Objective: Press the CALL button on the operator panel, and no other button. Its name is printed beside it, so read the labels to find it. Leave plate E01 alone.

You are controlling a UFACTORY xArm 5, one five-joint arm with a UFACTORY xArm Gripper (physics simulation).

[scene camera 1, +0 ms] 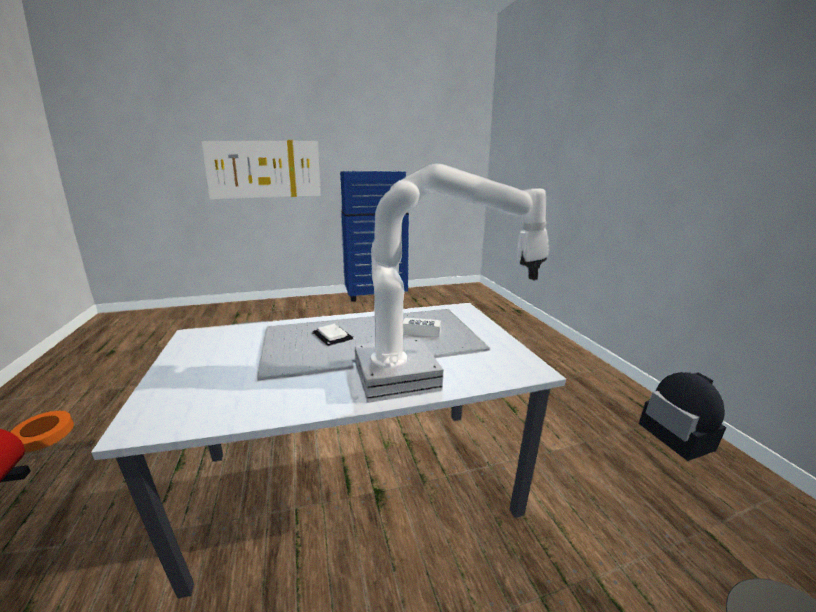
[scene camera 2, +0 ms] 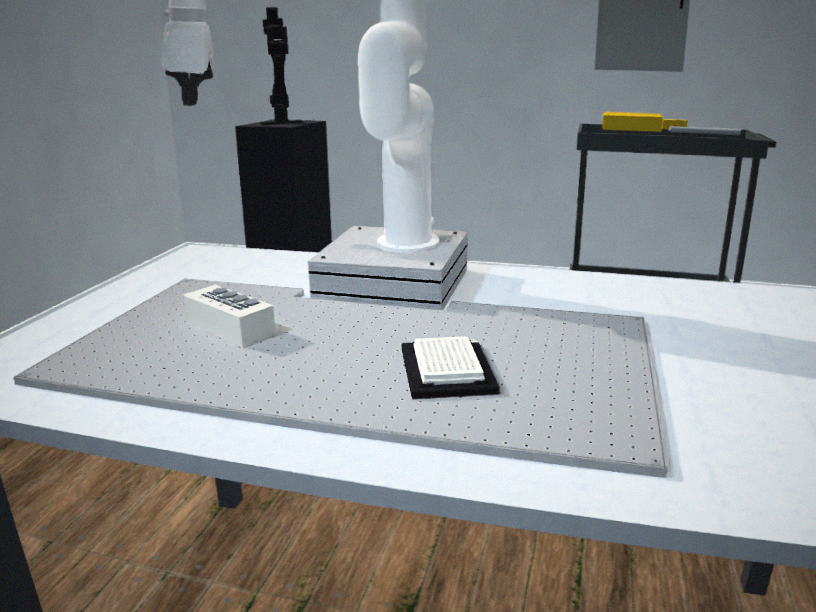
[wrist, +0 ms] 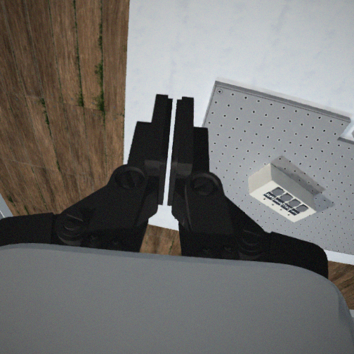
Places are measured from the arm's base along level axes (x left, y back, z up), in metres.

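Pixels of known places: gripper, fingertip midpoint: [scene camera 1: 533,279] [scene camera 2: 189,105]; arm's base, origin of the base link: [scene camera 1: 389,359] [scene camera 2: 408,244].
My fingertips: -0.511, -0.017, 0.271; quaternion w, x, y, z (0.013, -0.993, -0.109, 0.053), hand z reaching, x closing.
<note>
For each thing: its top centre in the pictures, then the offset to it from my fingertips, as dx, dy, dz. Level surfaces: height alone.
- operator panel, middle of its top: [scene camera 2: 226,298] [scene camera 1: 421,321] +0.331, -0.344, -0.289
- white printed block, middle of its top: [scene camera 2: 447,354] [scene camera 1: 332,330] +0.731, -0.355, -0.319
- black base, middle of its top: [scene camera 2: 447,361] [scene camera 1: 332,332] +0.731, -0.355, -0.329
- perforated board, its level: dz -0.345
- white table, its level: dz -0.357
The operator panel [scene camera 1: 422,332] [scene camera 2: 253,326] [wrist: 261,182] is a cream box on the perforated board, with a row of several grey buttons and dark label strips on its top. The labels are too small to read, so I cannot tell which is the CALL button. My gripper [scene camera 1: 533,278] [scene camera 2: 189,103] [wrist: 172,120] is shut and empty, high above the table's level and off to the side of the panel. In the wrist view the panel shows to the right of the fingers. Plate E01 cannot be identified by its label in these views.
A white printed block [scene camera 1: 333,331] [scene camera 2: 448,359] lies on a black base [scene camera 2: 454,391] on the perforated board [scene camera 1: 290,362] [scene camera 2: 329,395] [wrist: 235,130]. The robot's grey base block [scene camera 1: 403,383] [scene camera 2: 375,284] stands at the board's edge on the white table [scene camera 1: 217,408] [scene camera 2: 738,461] [wrist: 170,45].
</note>
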